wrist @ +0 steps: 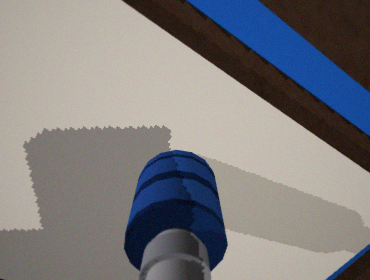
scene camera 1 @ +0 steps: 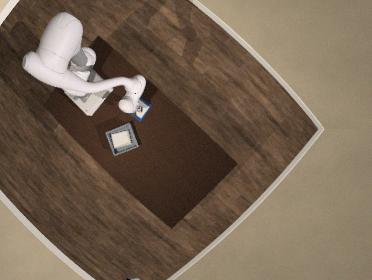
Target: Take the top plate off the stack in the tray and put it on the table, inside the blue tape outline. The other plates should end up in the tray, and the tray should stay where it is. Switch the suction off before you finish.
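Frame: origin at the arm's base, x ahead, y left, z up, level; millimetres.
Seen in the pictures: hand at its tool point: (wrist: 177, 172).
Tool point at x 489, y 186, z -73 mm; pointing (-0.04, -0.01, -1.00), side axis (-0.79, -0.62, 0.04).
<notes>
Offsets run from my tool point to a thing's middle. "spot": to the spot under its first point. Level surfaces: height alone.
The top plate @(dx -8, dy +20, dz +7 mm) (scene camera 1: 144, 111) (wrist: 100, 75), flat and cream, lies level under my suction cup. My gripper, a blue ribbed suction cup (scene camera 1: 139, 108) (wrist: 176, 155), touches its upper face and is shut on it. The blue tape outline (scene camera 1: 146, 113) (wrist: 280, 45) runs around the plate; in the wrist view a dark strip of table separates the plate's edge from the tape. Whether a small gap is left under the plate is hard to tell. The grey tray @(spot: dx +140, dy -190, dz +8 mm) (scene camera 1: 135, 135) stands beside the outline, with the other plates @(dx +71, dy -300, dz +14 mm) (scene camera 1: 121, 139) stacked in it.
The white arm (scene camera 1: 107, 84) reaches from its base plate (scene camera 1: 90, 107) at the upper left and covers part of the outline. Tray and outline are both on the dark brown table @(dz -5 mm) (scene camera 1: 175, 175). Arm shadows fall across the plate.
</notes>
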